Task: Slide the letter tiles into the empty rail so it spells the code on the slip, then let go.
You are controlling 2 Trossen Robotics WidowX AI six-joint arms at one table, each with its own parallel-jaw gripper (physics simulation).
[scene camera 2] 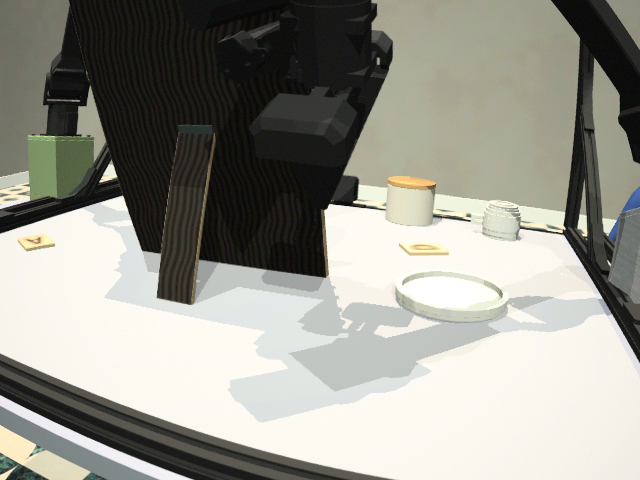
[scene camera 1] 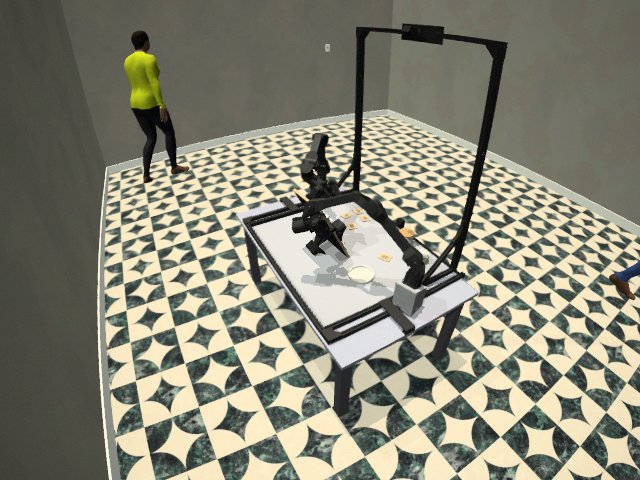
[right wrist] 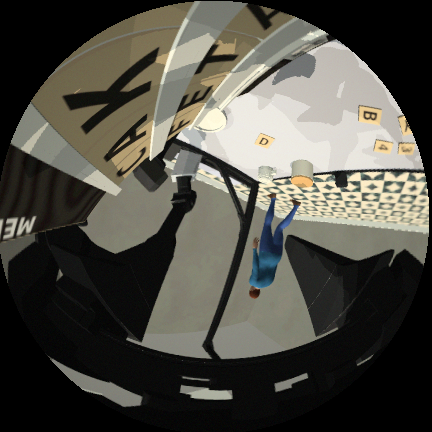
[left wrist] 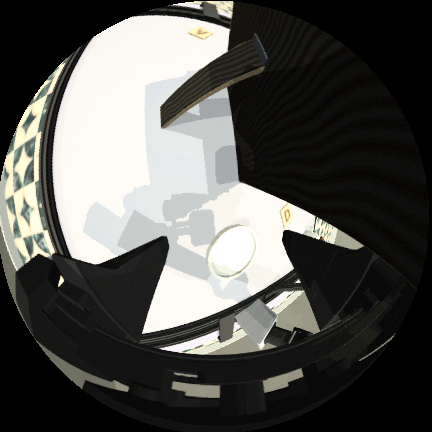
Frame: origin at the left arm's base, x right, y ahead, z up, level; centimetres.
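Seen in the pictures: left gripper, fingertip midpoint: (scene camera 2: 336, 173) (scene camera 1: 333, 247) (left wrist: 226, 239); right gripper, fingertip midpoint: (right wrist: 232, 239); left arm's base at its link origin: (scene camera 1: 411, 284) (right wrist: 183, 177) (left wrist: 269, 333); right arm's base at its link origin: (scene camera 2: 60, 136).
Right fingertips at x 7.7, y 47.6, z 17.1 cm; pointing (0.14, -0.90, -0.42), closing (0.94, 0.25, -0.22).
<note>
Pixels of each thing's top centre, then the offset from my right fingertips to it. "spot": a spot on its surface instead.
- dark wooden board at a spot on its surface: (left wrist: 325, 125) spot: dy -2.2, dx -9.4, dz -9.8 cm
- back leg at a spot on its surface: (scene camera 2: 183, 217) spot: dy +5.9, dx -8.2, dz -21.3 cm
- D tile at its top centre: (scene camera 2: 423, 247) (left wrist: 286, 214) (right wrist: 263, 141) (scene camera 1: 385, 257) dy -21.3, dx +11.9, dz -28.6 cm
- B tile at its top centre: (right wrist: 369, 115) dy +8.7, dx +21.8, dz -28.6 cm
- 4 tile at its top centre: (right wrist: 383, 146) dy +8.4, dx +33.2, dz -28.6 cm
- round white dish at its top centre: (scene camera 2: 453, 288) (left wrist: 235, 254) (right wrist: 203, 118) (scene camera 1: 361, 273) dy -21.0, dx -6.6, dz -27.6 cm
- orange-lidded jar at its top centre: (scene camera 2: 412, 180) (right wrist: 301, 182) (scene camera 1: 406, 232) dy -21.9, dx +29.5, dz -22.2 cm
- ribbed white jar at its top centre: (scene camera 2: 498, 201) (left wrist: 316, 240) (right wrist: 265, 180) (scene camera 1: 422, 250) dy -35.5, dx +23.1, dz -23.5 cm
A dark wooden board (scene camera 2: 232, 180) (left wrist: 325, 125) (right wrist: 50, 187) stands tilted on a back leg (scene camera 2: 183, 217). In the right wrist view its face has pale rails (right wrist: 175, 85) with large letters such as C, A, K, E. The slip and an empty rail cannot be made out. Loose on the table lie a D tile (scene camera 1: 384, 257) (scene camera 2: 423, 248) (left wrist: 286, 215) (right wrist: 264, 141), a B tile (right wrist: 369, 115), a 4 tile (right wrist: 383, 146), a 3 tile (right wrist: 406, 148) and an A tile (scene camera 2: 36, 241) (left wrist: 200, 33). My left gripper (scene camera 2: 312, 173) (left wrist: 226, 239) is open and empty behind the board. My right gripper (right wrist: 232, 239) is open and empty at its lettered side.
A round white dish (scene camera 1: 361, 273) (scene camera 2: 449, 297) (left wrist: 231, 251) lies right of the board in scene camera 2. An orange-lidded jar (scene camera 2: 410, 201) (right wrist: 302, 172) and a ribbed white jar (scene camera 2: 501, 220) stand near the far edge. A tall black frame (scene camera 1: 358, 113) rises over the table.
</note>
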